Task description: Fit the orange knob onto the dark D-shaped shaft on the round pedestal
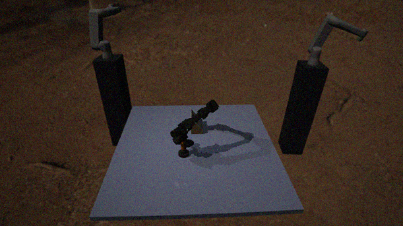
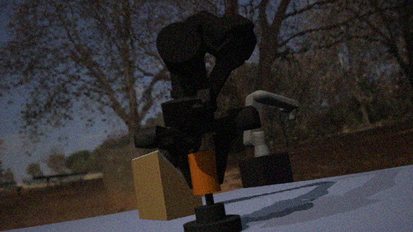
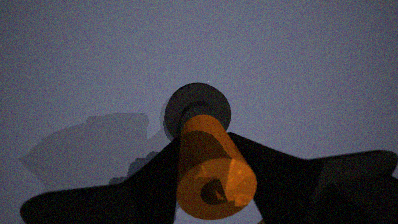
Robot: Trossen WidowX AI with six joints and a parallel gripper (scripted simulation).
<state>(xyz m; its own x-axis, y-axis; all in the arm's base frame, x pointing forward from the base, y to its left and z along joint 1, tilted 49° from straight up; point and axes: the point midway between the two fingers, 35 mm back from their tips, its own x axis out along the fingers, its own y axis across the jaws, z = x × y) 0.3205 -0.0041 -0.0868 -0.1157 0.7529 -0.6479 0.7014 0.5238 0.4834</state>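
The orange knob lies 2 cm above my gripper tip. From my gripper tip the other things lie so: pedestal: 4 cm below.
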